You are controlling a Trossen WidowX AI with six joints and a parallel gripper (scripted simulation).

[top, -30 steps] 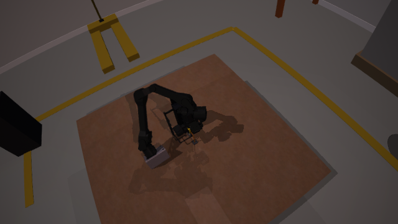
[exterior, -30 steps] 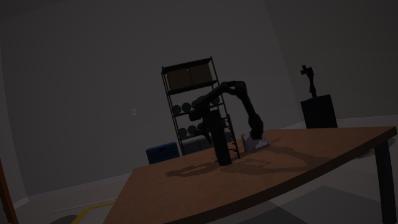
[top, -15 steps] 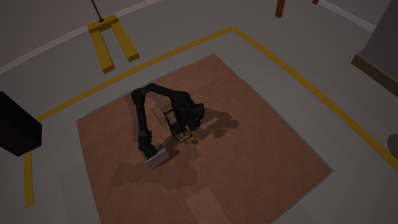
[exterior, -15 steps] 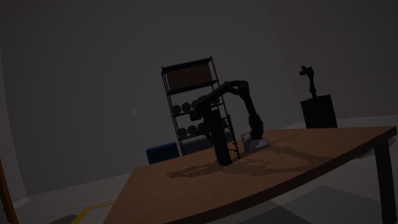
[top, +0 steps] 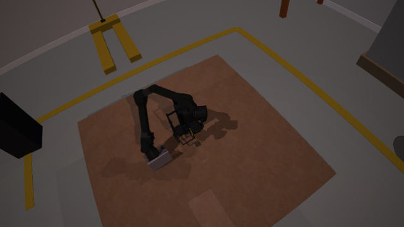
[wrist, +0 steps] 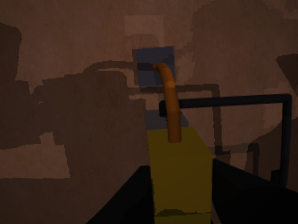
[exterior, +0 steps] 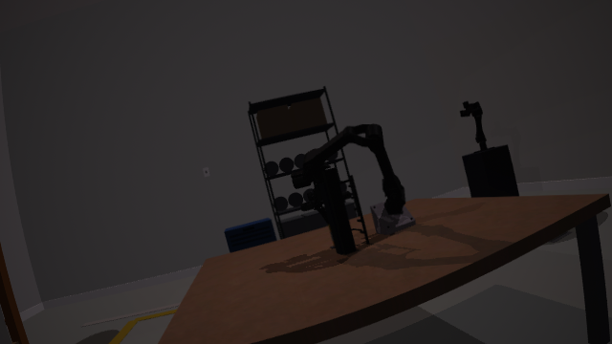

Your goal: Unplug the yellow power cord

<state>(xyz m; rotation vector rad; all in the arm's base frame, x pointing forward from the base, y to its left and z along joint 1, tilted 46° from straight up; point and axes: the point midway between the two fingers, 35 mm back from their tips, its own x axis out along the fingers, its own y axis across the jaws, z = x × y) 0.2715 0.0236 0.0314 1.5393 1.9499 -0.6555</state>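
My gripper tip is 3 cm to the right of the yellow plug and 1 cm past it. From my gripper tip the other things lie so: dark upright block: 13 cm to the left, 5 cm above, 2 cm behind.
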